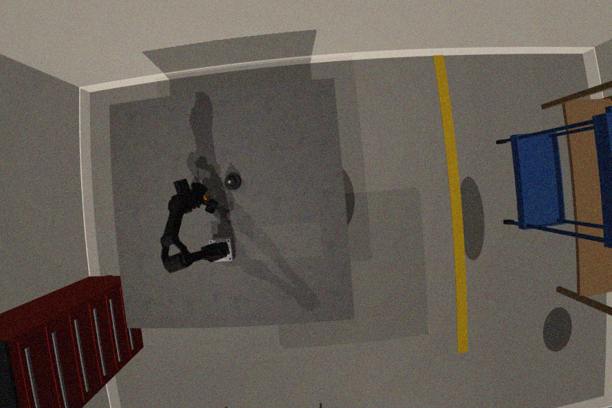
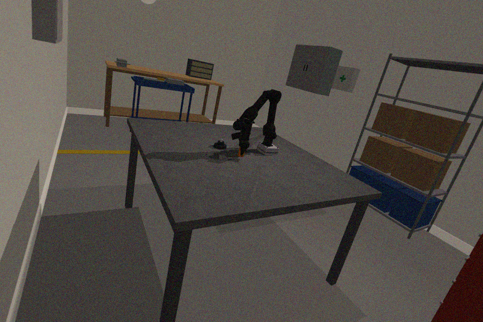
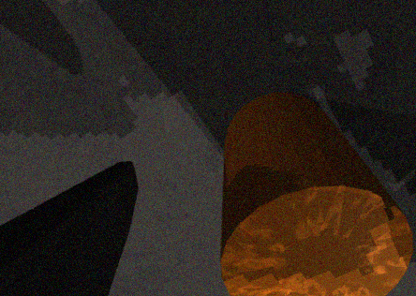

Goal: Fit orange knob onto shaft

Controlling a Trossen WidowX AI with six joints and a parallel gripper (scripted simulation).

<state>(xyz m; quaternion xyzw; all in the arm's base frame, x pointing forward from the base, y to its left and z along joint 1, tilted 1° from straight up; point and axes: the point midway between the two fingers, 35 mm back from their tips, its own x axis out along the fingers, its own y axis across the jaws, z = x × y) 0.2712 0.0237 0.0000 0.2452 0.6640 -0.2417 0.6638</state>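
My gripper tip is now 2 cm below the orange knob. From my gripper tip the other things lie so: dark round pedestal (16 cm to the right, 5 cm ahead, 1 cm above).
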